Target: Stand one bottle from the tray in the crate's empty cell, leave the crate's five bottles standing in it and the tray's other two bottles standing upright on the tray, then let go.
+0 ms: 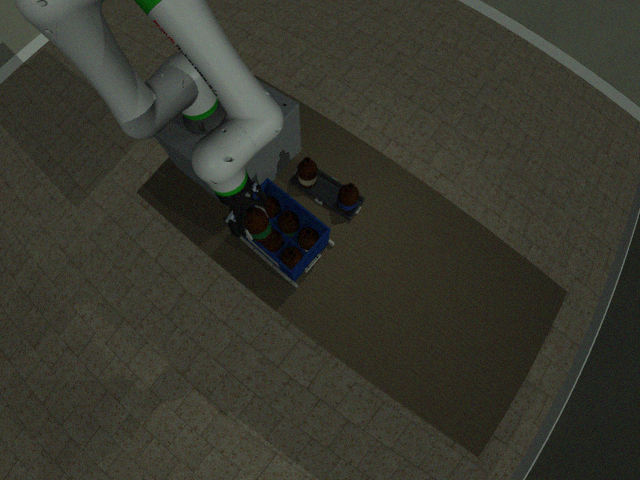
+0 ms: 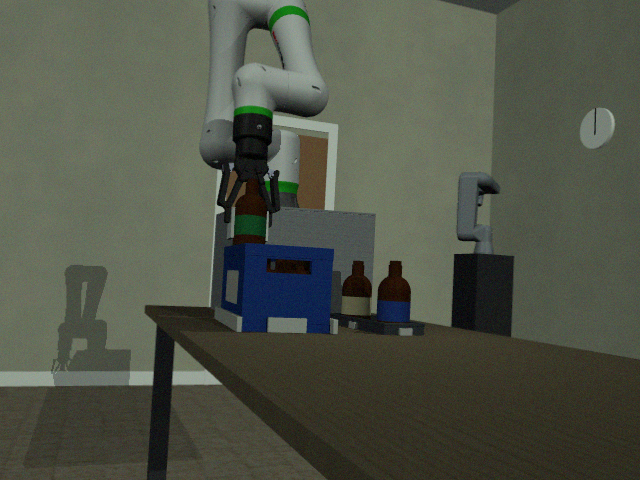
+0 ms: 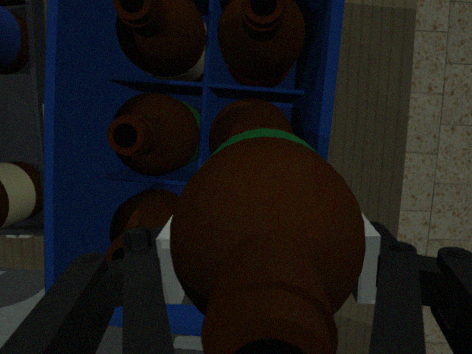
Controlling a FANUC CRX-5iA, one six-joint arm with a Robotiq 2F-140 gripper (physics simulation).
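Pixels of known places: gripper, fingertip midpoint: (image 2: 247, 240); arm's base, link origin: (image 1: 205, 115).
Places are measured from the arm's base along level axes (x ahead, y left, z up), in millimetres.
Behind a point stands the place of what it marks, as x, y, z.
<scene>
My gripper (image 1: 257, 222) {366, -160, -103} (image 2: 249, 223) (image 3: 264, 211) {366, -160, -103} is shut on a brown bottle with a green label (image 1: 255, 219) {385, -162, 3} (image 2: 250, 225) {413, -166, -72} (image 3: 267, 210) {391, -156, 1}. The bottle is upright over the near-base end of the blue crate (image 1: 299, 210) {420, -20, -156} (image 2: 286, 297) {543, -112, -222} (image 3: 75, 150) {393, -19, -145}. Its base is about level with the rim; whether it is below the rim is unclear. It hides the corner cell under it. Several brown bottles (image 1: 288, 222) {419, -75, -157} (image 3: 152, 135) {407, -79, -143} stand in the crate's other cells. A cream-label bottle (image 1: 307, 173) {346, 112, -179} (image 2: 356, 294) {360, 118, -215} (image 3: 17, 192) {336, 98, -236} and a blue-label bottle (image 1: 348, 195) {511, 132, -169} (image 2: 393, 297) {536, 131, -213} stand upright on the tray (image 1: 325, 188) {403, 148, -287} (image 2: 369, 325) {489, 99, -279}.
Pale guide strips (image 1: 268, 260) {426, -203, -262} (image 2: 227, 319) {444, -210, -277} border the crate's foot on the table (image 1: 413, 289) {894, 44, -292} (image 2: 413, 392) {1148, -145, -292}. The robot's grey pedestal (image 1: 286, 121) {221, 157, -24} (image 2: 320, 232) {224, 65, -61} stands close behind the crate. The crate's dividers (image 3: 205, 115) {425, -108, -202} and its side wall lie close around the held bottle.
</scene>
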